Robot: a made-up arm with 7 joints.
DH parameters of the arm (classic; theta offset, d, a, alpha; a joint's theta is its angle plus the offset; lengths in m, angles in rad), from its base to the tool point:
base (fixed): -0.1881 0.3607 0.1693 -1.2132
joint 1: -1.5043 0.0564 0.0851 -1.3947
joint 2: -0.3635 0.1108 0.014 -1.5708
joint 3: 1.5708 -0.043 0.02 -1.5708
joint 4: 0 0.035 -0.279 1.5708
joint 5: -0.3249 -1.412 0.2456 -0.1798
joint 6: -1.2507 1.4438 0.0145 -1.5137
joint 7: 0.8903 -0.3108 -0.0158 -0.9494
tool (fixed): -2.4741 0.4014 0 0
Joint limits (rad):
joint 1: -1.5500..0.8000
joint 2: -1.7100..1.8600
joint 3: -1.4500..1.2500
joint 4: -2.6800..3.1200
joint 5: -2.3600..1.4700
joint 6: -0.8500..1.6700
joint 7: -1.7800..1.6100
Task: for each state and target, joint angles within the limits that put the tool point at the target. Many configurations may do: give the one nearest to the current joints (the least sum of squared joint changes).
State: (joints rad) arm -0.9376 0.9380 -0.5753 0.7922 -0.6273 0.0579 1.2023
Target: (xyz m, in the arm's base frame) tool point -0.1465 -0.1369 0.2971
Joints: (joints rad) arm -1.3069 1.3234 -0.9304 0.5533 -0.8808 -0.5031 1.4079
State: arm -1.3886 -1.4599 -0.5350 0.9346 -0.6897 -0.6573 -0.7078
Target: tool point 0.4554 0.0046 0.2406
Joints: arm -0.9733 -1.2625 -0.5804 0.5561 -0.6282 -0.7772 -0.3008
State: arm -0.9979 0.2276 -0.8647 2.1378 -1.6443 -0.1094 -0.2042
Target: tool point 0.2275 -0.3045 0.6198
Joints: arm -0.9746 0.4933 -0.8560 2.6169 -1.4951 0.2032 -0.5814
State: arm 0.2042 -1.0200 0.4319 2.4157 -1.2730 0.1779 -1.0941
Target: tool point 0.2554 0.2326 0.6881
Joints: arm 0.0988 -1.6293 0.5987 2.3362 -0.9569 0.3109 -1.2998
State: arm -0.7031 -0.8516 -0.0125 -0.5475 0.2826 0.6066 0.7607
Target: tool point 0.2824 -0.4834 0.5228
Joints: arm -0.9636 -1.1874 -0.1187 -0.3697 0.1386 0.5153 0.9745
